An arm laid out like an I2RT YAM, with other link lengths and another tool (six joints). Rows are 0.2 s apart.
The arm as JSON. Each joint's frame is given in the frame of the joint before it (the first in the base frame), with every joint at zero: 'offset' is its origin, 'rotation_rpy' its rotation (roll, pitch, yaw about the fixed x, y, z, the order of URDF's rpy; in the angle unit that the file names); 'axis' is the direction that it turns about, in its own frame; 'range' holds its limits. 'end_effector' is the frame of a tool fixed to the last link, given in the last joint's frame.
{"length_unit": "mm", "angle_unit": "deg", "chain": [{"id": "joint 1", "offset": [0.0, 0.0, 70.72], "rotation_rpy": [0.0, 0.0, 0.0], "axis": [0.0, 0.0, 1.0], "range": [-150.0, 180.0]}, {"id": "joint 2", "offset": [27.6, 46.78, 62.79], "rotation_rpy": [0.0, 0.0, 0.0], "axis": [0.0, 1.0, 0.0], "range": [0.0, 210.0]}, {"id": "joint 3", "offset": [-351.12, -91.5, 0.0], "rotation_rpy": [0.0, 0.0, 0.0], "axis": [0.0, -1.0, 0.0], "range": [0.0, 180.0]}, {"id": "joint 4", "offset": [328.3, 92.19, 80.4], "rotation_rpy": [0.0, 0.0, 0.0], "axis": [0.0, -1.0, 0.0], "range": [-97.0, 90.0]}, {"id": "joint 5", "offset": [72.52, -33.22, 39.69], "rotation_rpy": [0.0, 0.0, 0.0], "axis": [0.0, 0.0, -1.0], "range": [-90.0, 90.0]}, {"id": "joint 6", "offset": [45.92, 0.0, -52.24], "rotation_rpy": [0.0, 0.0, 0.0], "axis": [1.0, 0.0, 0.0], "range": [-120.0, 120.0]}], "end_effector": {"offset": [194.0, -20.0, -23.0], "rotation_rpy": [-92.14, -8.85, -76.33]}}
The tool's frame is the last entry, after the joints.
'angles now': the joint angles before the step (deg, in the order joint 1, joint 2, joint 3, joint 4, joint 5, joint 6). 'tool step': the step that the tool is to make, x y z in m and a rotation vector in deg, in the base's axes. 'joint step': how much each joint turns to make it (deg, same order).
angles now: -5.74 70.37 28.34 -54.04 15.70 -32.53
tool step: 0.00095 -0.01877 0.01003 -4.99 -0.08 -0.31
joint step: 0.00 -0.01 0.30 0.00 4.90 0.86
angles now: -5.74 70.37 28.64 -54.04 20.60 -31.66
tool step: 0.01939 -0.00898 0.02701 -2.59 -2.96 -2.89
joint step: 0.00 -0.02 4.62 -2.65 2.03 3.30
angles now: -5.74 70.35 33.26 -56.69 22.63 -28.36
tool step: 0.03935 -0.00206 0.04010 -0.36 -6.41 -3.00
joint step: 0.00 0.00 7.87 -2.69 -0.35 3.24
